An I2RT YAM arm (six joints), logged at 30 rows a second.
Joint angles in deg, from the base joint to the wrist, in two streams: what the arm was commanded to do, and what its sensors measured. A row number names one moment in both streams.
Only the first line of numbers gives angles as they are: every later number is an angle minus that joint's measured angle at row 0.
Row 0, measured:
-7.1, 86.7, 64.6, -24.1, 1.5, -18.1
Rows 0 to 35, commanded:
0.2, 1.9, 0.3, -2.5, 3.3, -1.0
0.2, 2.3, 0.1, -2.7, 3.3, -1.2
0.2, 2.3, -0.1, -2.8, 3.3, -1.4
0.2, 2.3, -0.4, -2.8, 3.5, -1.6
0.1, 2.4, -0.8, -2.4, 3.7, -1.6
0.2, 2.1, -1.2, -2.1, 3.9, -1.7
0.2, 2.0, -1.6, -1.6, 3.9, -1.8
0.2, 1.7, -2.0, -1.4, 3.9, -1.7
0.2, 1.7, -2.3, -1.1, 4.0, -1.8
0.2, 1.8, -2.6, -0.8, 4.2, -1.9
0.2, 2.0, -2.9, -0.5, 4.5, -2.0
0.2, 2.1, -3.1, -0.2, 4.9, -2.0
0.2, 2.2, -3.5, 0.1, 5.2, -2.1
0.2, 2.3, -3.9, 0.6, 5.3, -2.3
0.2, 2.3, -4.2, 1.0, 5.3, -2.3
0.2, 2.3, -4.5, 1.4, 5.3, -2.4
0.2, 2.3, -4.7, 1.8, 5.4, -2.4
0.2, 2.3, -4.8, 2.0, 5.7, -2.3
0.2, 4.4, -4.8, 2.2, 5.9, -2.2
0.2, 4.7, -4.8, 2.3, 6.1, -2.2
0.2, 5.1, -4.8, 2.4, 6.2, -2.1
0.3, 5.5, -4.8, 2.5, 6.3, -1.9
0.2, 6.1, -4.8, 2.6, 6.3, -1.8
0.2, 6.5, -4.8, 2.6, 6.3, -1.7
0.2, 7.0, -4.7, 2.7, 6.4, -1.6
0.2, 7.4, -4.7, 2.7, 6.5, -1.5
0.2, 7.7, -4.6, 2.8, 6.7, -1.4
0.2, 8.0, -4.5, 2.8, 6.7, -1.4
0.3, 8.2, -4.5, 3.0, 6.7, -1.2
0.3, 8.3, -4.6, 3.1, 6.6, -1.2
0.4, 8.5, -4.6, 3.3, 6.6, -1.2
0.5, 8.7, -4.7, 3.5, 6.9, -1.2
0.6, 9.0, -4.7, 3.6, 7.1, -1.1
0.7, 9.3, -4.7, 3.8, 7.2, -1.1
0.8, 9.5, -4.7, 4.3, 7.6, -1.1
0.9, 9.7, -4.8, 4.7, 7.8, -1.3
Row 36, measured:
0.1, 8.6, -4.1, 3.5, 6.2, -1.4
